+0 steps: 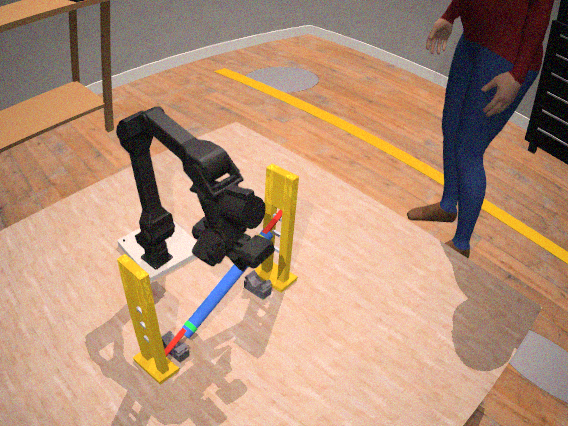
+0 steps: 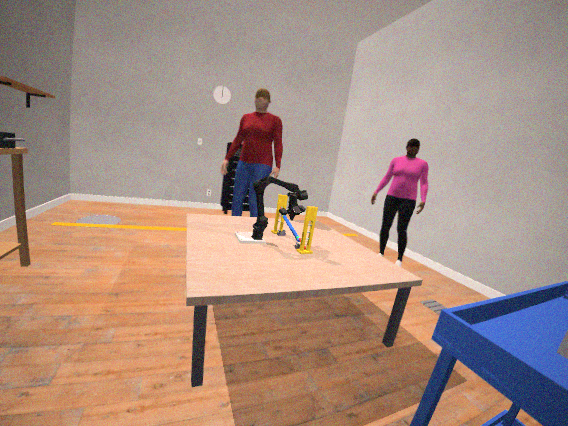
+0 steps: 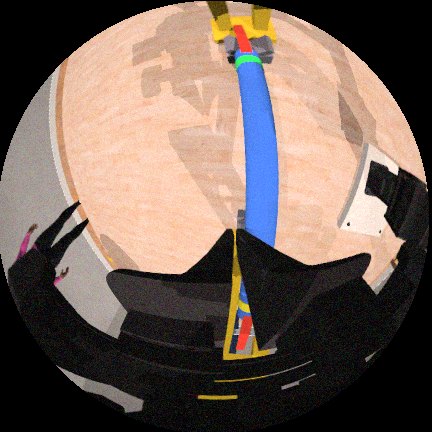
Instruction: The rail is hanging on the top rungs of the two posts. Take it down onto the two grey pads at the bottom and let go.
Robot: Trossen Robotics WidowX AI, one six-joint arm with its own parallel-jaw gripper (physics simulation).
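Frame: origin at the arm's base, x down, y right, z back, level; metres.
Seen in the pictures: gripper, between the fingertips: (image 1: 242, 269) (image 2: 291, 220) (image 3: 233, 234); arm's base, origin of its link: (image 1: 156, 257) (image 2: 256, 238) (image 3: 376, 179).
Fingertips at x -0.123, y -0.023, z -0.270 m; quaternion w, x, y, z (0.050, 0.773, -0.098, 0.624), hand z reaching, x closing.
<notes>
Offsets run from my fingertips to a thing's middle.
The blue rail {dx +0.037, dy +0.031, dz +0.021 m} (image 1: 215, 296) (image 2: 291, 228) (image 3: 259, 153) with red tips lies slanted between the two yellow posts. Its green-banded end is down at the grey pad {dx +0.118, dy +0.196, dz +0.029 m} (image 1: 182, 351) (image 3: 266, 46) by the near post {dx -0.010, dy +0.258, dz +0.031 m} (image 1: 140, 304) (image 2: 309, 224). Its other red tip is up on a rung of the far post {dx -0.010, dy -0.142, dz +0.020 m} (image 1: 282, 199) (image 2: 281, 211), above the second grey pad {dx +0.118, dy -0.080, dz +0.021 m} (image 1: 259, 286). My gripper (image 1: 250, 258) (image 3: 233, 234) is shut, its fingertips together right at the upper part of the rail, which passes beside and under them rather than between them.
The arm stands on a white base plate (image 1: 178, 245) (image 3: 365, 209) behind the posts. A person in red and blue (image 1: 468, 127) (image 2: 257, 148) stands by the table (image 2: 282, 292); another in pink (image 2: 405, 186) stands further off. A blue bin (image 2: 472, 334) is at the lower right.
</notes>
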